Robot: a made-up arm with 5 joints.
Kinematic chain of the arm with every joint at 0, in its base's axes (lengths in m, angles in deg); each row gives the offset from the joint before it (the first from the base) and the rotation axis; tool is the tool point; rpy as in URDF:
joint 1: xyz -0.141 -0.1 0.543 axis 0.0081 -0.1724 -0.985
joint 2: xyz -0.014 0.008 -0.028 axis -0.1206 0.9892 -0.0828
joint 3: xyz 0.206 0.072 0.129 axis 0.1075 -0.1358 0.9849
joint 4: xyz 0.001 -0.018 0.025 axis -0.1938 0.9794 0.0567
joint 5: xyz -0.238 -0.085 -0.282 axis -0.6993 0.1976 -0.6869
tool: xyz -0.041 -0.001 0.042 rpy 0.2 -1 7.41
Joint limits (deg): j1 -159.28..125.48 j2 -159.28..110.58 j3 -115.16..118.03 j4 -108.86..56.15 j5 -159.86..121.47
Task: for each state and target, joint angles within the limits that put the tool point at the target. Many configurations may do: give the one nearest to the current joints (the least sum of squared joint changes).
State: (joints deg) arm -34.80 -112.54 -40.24 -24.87 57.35
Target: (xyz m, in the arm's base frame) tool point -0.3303 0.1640 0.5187
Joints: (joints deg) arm -21.38 -113.57 -67.05 10.78 51.85
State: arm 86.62 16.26 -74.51 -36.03 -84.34
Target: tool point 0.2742 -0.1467 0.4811
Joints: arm 87.62 20.61 -112.23 1.75 -79.16
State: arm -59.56 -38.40 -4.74 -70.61 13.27
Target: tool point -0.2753 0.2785 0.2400
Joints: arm -84.32 15.44 11.76 -95.22 8.27
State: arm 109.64 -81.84 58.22 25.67 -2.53
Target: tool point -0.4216 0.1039 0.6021
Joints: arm 121.56 -86.05 67.16 39.24 -3.72
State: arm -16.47 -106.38 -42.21 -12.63 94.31
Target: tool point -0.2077 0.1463 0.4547
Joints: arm -3.93 -108.57 -47.74 18.44 90.26
